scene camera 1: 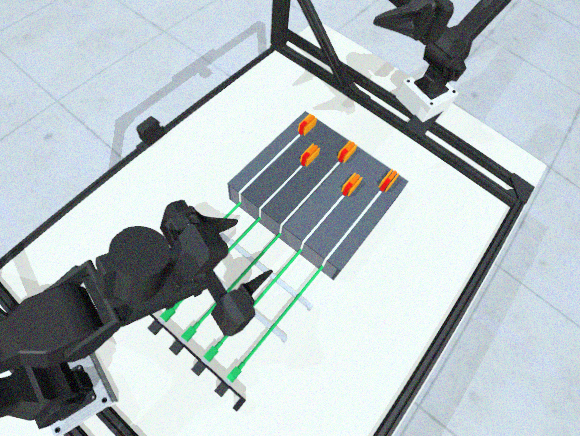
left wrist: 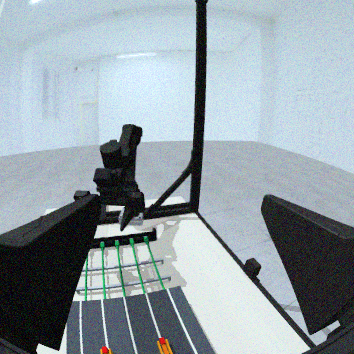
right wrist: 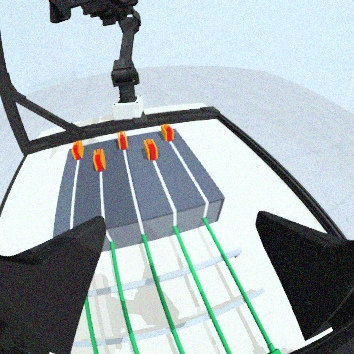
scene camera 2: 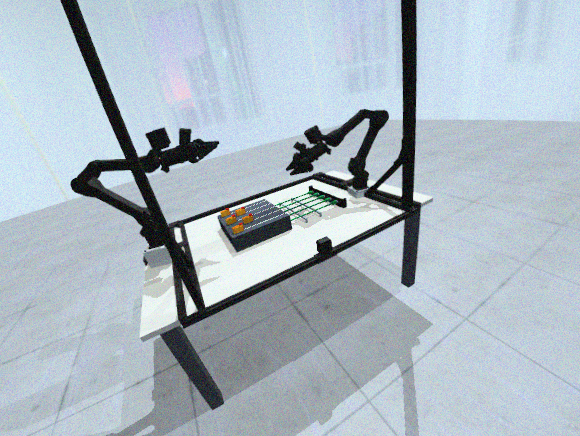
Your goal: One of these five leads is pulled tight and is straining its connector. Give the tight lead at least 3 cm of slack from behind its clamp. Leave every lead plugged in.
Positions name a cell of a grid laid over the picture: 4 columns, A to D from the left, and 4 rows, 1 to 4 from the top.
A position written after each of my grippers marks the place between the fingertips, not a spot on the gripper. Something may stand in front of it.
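My left gripper (scene camera 2: B2), which I also see as the left gripper (left wrist: C3), is open and holds nothing. Open as well is my right gripper (scene camera 1: B3), and there is nothing in its grasp. I see the right gripper (left wrist: B3) and (right wrist: C3) too.
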